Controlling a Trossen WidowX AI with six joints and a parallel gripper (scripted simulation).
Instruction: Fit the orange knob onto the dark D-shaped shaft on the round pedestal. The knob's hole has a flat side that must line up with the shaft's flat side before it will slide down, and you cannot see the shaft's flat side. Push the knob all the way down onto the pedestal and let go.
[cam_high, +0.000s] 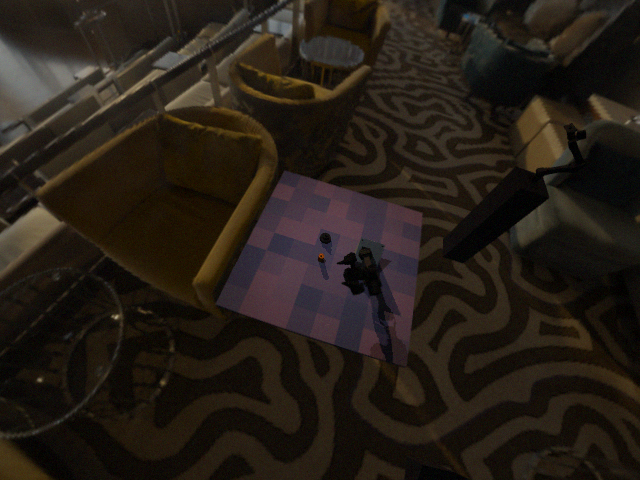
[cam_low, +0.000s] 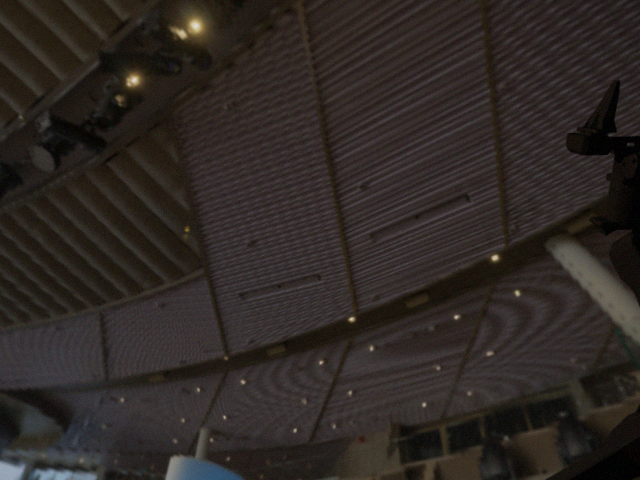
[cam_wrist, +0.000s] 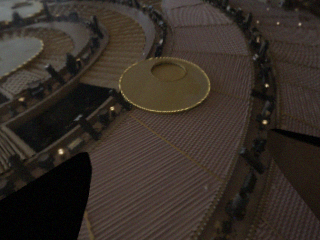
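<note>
Right now my gripper tip is 11 cm short of the orange knob, 38 cm to the left of it and 65 cm above it. From my gripper tip the other things lie so: dark round pedestal 12 cm ahead, 57 cm to the right, 65 cm below.
</note>
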